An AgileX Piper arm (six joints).
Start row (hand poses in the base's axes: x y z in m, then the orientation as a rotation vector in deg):
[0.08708, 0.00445, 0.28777, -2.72, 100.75, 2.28]
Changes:
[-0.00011, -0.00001, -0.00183, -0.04, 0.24, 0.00]
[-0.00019, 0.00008, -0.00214, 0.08, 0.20, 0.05]
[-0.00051, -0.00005, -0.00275, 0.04, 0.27, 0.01]
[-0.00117, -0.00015, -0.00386, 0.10, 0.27, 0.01]
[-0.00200, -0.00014, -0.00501, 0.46, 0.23, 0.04]
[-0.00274, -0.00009, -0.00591, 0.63, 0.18, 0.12]
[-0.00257, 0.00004, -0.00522, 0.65, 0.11, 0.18]
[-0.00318, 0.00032, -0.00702, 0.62, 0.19, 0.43]
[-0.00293, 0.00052, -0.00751, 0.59, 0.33, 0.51]
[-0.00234, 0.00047, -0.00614, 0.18, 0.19, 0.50]
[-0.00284, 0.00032, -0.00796, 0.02, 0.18, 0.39]
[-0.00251, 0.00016, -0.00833, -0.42, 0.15, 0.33]
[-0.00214, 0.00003, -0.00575, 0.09, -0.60, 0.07]
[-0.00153, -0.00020, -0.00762, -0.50, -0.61, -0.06]
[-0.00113, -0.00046, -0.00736, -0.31, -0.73, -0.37]
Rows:
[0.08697, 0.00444, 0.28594, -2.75, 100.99, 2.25]
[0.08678, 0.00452, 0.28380, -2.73, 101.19, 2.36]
[0.08627, 0.00447, 0.28105, -2.71, 101.46, 2.41]
[0.08510, 0.00432, 0.27719, -2.64, 101.73, 2.51]
[0.08310, 0.00418, 0.27218, -2.34, 101.95, 2.95]
[0.08036, 0.00409, 0.26627, -1.99, 102.11, 3.60]
[0.07779, 0.00413, 0.26105, -1.68, 102.19, 4.31]
[0.07461, 0.00445, 0.25403, -1.61, 102.35, 5.18]
[0.07168, 0.00497, 0.24652, -1.63, 102.65, 6.08]
[0.06934, 0.00544, 0.24038, -1.94, 102.83, 6.61]
[0.06650, 0.00576, 0.23242, -2.27, 103.01, 6.91]
[0.06399, 0.00592, 0.22409, -2.86, 103.19, 6.77]
[0.06185, 0.00595, 0.21834, -2.89, 102.58, 6.87]
[0.06032, 0.00575, 0.21072, -3.23, 102.00, 6.35]
[0.05919, 0.00529, 0.20336, -3.16, 101.29, 5.78]

